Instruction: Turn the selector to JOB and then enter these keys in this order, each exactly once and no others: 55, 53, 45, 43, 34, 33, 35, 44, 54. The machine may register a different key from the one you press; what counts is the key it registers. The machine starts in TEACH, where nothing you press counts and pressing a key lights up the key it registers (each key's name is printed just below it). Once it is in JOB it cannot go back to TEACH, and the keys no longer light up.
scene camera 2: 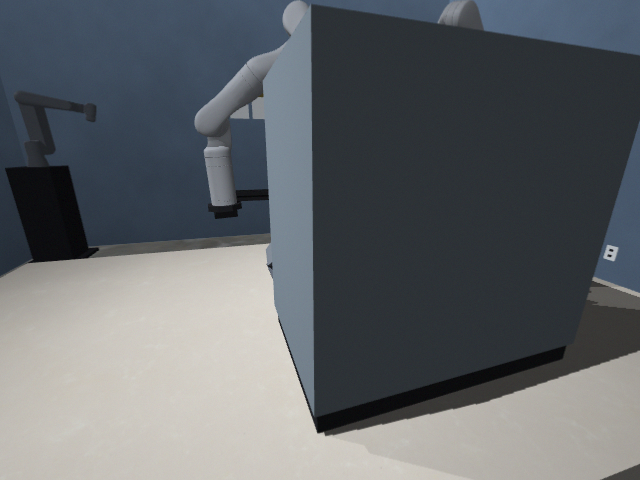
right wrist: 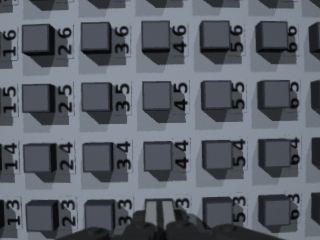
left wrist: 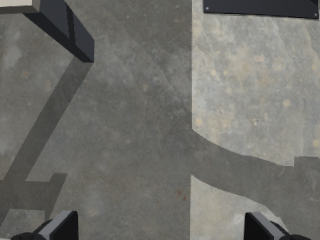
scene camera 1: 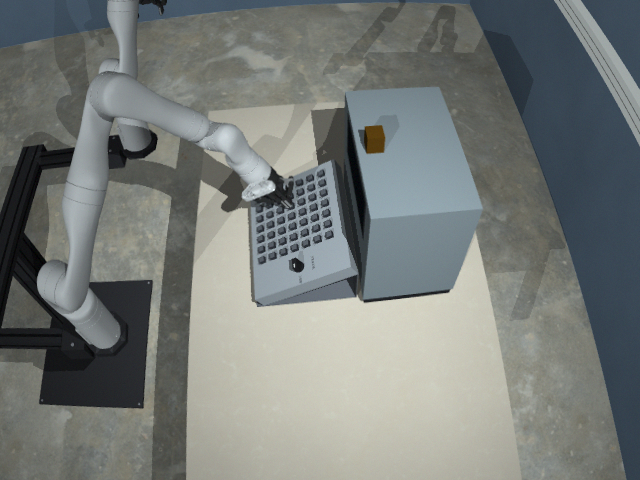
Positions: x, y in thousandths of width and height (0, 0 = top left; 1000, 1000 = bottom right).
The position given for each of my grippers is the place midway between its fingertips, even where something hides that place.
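Labels:
I can see my right gripper in the right wrist view (498, 910), and it is there in scene camera 1 (452, 426) as well. Scene camera 2 does not show my right gripper, which is hidden by a large grey cabinet. In the left wrist view my right gripper is out of frame.

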